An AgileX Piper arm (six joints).
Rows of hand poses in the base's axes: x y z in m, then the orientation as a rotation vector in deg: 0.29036, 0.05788, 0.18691, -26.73, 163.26, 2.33; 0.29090, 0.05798, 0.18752, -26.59, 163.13, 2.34; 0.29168, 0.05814, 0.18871, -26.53, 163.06, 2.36; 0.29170, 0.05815, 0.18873, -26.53, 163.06, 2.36; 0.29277, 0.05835, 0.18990, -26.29, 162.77, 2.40; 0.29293, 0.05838, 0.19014, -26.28, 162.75, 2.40; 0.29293, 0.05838, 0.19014, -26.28, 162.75, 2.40; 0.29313, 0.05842, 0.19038, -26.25, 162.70, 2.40; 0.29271, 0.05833, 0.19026, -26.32, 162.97, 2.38; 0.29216, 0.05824, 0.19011, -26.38, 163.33, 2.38; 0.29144, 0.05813, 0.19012, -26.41, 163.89, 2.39; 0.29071, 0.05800, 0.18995, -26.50, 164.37, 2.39; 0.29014, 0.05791, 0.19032, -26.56, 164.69, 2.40; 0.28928, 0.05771, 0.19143, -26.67, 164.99, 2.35; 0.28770, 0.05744, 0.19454, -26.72, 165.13, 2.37; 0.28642, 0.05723, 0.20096, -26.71, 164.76, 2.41; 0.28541, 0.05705, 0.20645, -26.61, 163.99, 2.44
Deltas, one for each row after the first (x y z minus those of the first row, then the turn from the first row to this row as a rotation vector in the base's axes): 0.00054, 0.00010, 0.00061, 0.04, -0.14, -0.08; 0.00132, 0.00026, 0.00180, 0.07, -0.22, -0.11; 0.00134, 0.00027, 0.00182, 0.07, -0.22, -0.11; 0.00241, 0.00047, 0.00299, 0.17, -0.53, -0.24; 0.00257, 0.00050, 0.00323, 0.18, -0.55, -0.25; 0.00257, 0.00050, 0.00323, 0.18, -0.55, -0.25; 0.00277, 0.00054, 0.00347, 0.19, -0.60, -0.26; 0.00235, 0.00045, 0.00335, 0.12, -0.33, -0.24; 0.00180, 0.00036, 0.00320, 0.06, 0.03, -0.24; 0.00108, 0.00025, 0.00321, -0.02, 0.58, -0.27; 0.00035, 0.00012, 0.00304, -0.11, 1.06, -0.26; -0.00022, 0.00003, 0.00341, -0.16, 1.38, -0.25; -0.00108, -0.00017, 0.00452, -0.25, 1.68, -0.21; -0.00266, -0.00044, 0.00763, -0.26, 1.83, -0.18; -0.00394, -0.00065, 0.01405, -0.18, 1.47, -0.15; -0.00495, -0.00083, 0.01954, -0.03, 0.71, -0.14
